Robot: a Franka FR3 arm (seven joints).
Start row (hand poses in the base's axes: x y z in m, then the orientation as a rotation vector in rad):
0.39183, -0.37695, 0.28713, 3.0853, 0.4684, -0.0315
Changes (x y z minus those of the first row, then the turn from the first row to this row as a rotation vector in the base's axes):
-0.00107, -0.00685, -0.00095, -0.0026, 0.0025, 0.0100
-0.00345, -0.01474, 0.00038, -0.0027, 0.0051, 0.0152
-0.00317, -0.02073, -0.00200, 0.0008, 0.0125, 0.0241
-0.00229, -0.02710, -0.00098, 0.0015, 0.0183, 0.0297
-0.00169, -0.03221, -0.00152, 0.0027, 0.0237, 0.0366
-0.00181, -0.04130, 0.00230, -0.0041, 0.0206, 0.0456
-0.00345, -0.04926, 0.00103, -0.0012, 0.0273, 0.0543
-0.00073, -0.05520, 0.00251, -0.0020, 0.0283, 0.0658
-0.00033, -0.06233, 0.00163, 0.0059, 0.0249, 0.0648
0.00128, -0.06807, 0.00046, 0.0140, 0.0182, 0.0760
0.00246, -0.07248, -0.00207, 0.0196, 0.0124, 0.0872
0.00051, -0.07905, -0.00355, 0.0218, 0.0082, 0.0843
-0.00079, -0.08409, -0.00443, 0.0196, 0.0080, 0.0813
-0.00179, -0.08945, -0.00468, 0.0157, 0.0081, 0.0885
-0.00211, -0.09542, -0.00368, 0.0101, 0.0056, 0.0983
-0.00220, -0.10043, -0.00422, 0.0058, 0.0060, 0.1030
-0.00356, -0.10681, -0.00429, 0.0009, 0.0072, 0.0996
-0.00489, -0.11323, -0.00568, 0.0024, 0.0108, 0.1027
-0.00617, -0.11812, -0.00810, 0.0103, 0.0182, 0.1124
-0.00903, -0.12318, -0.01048, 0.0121, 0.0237, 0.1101
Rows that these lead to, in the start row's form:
0.39076, -0.38380, 0.28618, 3.0806, 0.4835, -0.0358
0.38838, -0.39169, 0.28751, 3.0795, 0.4916, -0.0397
0.38866, -0.39768, 0.28513, 3.0815, 0.5061, -0.0502
0.38954, -0.40405, 0.28615, 3.0814, 0.5151, -0.0590
0.39014, -0.40916, 0.28561, 3.0814, 0.5261, -0.0669
0.39002, -0.41825, 0.28943, 3.0719, 0.5386, -0.0635
0.38838, -0.42621, 0.28816, 3.0730, 0.5528, -0.0730
0.39110, -0.43215, 0.28964, 3.0690, 0.5703, -0.0746
0.39150, -0.43928, 0.28876, 3.0766, 0.5702, -0.0676
0.39311, -0.44502, 0.28759, 3.0804, 0.5887, -0.0553
0.39429, -0.44943, 0.28506, 3.0817, 0.6068, -0.0449
0.39234, -0.45600, 0.28358, -3.0819, -0.6022, 0.0379
0.39104, -0.46104, 0.28270, 3.0830, 0.5975, -0.0381
0.39004, -0.46640, 0.28245, 3.0770, 0.6078, -0.0390
0.38972, -0.47237, 0.28345, 3.0681, 0.6216, -0.0363
0.38963, -0.47738, 0.28291, 3.0625, 0.6279, -0.0377
0.38827, -0.48376, 0.28284, 3.0590, 0.6217, -0.0408
0.38694, -0.49018, 0.28145, 3.0599, 0.6269, -0.0459
0.38566, -0.49507, 0.27903, 3.0653, 0.6438, -0.0555
0.38280, -0.50013, 0.27665, 3.0684, 0.6409, -0.0637

